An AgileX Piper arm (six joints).
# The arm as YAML. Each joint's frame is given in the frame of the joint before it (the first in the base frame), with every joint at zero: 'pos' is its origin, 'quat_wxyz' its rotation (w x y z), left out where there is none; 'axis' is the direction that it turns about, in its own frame. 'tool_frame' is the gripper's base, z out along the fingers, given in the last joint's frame.
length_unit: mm
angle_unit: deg
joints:
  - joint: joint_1
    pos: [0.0, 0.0, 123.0]
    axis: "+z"
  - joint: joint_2
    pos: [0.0, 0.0, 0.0]
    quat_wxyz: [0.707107, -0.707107, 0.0, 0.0]
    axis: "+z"
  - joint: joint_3
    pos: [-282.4, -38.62, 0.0]
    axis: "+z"
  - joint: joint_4
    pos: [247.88, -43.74, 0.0]
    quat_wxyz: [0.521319, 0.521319, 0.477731, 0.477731]
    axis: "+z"
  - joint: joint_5
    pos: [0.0, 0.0, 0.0]
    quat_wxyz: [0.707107, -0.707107, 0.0, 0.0]
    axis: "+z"
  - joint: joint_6
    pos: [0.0, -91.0, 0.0]
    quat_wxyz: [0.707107, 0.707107, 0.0, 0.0]
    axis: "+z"
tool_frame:
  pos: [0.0, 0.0, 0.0]
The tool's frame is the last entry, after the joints.
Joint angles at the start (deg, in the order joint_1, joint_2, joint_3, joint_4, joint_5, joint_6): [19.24 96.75 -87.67 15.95 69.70 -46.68]
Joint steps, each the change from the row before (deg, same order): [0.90 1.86 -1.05 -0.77 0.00 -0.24]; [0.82 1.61 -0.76 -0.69 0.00 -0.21]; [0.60 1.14 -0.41 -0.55 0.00 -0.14]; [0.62 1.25 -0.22 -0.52 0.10 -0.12]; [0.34 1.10 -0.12 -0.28 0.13 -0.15]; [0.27 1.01 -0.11 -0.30 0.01 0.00]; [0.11 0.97 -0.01 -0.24 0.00 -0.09]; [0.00 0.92 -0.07 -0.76 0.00 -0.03]
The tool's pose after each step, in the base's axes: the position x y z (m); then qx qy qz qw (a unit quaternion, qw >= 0). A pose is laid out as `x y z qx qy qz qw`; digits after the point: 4 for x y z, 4 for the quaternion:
0.3271 0.1438 0.3122 -0.5186 0.8347 0.0946 0.1591
0.3313 0.1498 0.3055 -0.5274 0.8313 0.0912 0.1502
0.3339 0.1540 0.3000 -0.5337 0.8288 0.0885 0.1427
0.3362 0.1585 0.2927 -0.5401 0.8266 0.0867 0.1319
0.3383 0.1613 0.2860 -0.5442 0.8255 0.0865 0.1219
0.3405 0.1637 0.2798 -0.5466 0.8252 0.0858 0.1135
0.3427 0.1650 0.2734 -0.5483 0.8253 0.0854 0.1049
0.3454 0.1649 0.2673 -0.5501 0.8256 0.0805 0.0964

